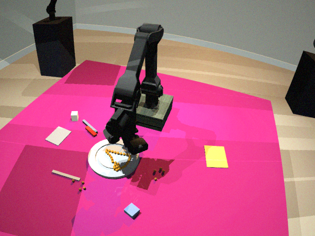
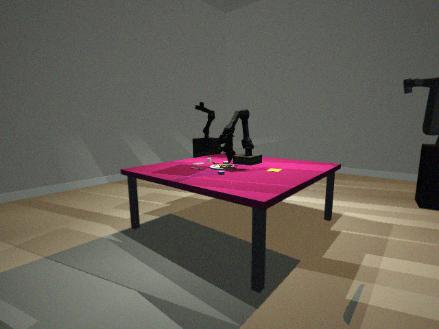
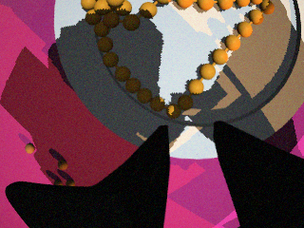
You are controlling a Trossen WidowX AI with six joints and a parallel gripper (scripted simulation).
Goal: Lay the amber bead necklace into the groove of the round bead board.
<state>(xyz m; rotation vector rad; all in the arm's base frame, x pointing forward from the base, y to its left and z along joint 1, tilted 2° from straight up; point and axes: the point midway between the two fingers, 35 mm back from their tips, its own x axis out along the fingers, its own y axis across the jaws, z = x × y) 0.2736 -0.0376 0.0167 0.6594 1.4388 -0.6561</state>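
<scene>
Right now the round bead board is 2 cm ahead of my gripper tip, 5 cm to the right of it and 3 cm below it. Also, from my gripper tip: white block: 13 cm behind, 11 cm to the right, 3 cm below; then blue block: 24 cm ahead, 7 cm to the left, 3 cm below; then red-handled tool: 11 cm behind, 20 cm to the right, 4 cm below.
</scene>
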